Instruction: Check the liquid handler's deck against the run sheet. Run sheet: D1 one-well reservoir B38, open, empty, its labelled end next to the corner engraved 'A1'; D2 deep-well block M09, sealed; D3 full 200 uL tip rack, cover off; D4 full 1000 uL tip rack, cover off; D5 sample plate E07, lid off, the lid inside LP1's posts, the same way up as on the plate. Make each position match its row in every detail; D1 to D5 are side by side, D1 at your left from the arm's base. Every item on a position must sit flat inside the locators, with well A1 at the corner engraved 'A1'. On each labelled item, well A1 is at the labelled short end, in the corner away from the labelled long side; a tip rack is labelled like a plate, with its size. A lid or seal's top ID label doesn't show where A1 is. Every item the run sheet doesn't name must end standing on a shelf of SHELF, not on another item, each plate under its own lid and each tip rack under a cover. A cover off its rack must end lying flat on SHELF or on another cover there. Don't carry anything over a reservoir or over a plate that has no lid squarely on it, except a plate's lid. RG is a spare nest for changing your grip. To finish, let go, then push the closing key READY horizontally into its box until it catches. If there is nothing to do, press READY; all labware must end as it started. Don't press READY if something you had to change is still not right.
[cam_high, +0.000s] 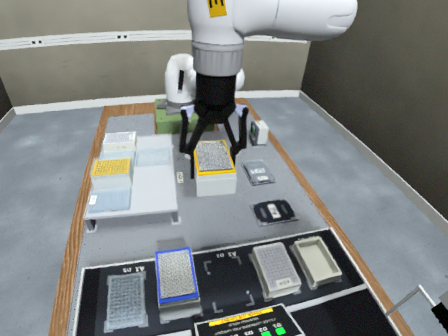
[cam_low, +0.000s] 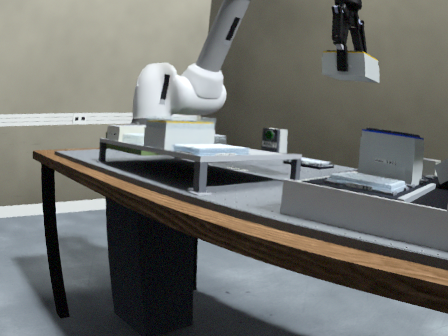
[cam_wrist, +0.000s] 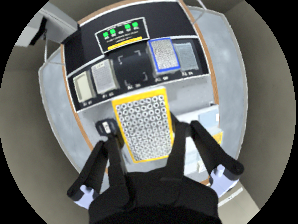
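The blue-rimmed tip rack lies 15 cm ahead of my hand, 12 cm to the right of it and 18 cm below it. From my hand the other things lie so: deep-well block 17 cm ahead, 13 cm to the left, 23 cm below; yellow-rimmed tip rack 1 cm behind, 1 cm above; clear sample plate 15 cm ahead, 24 cm to the right, 24 cm below.
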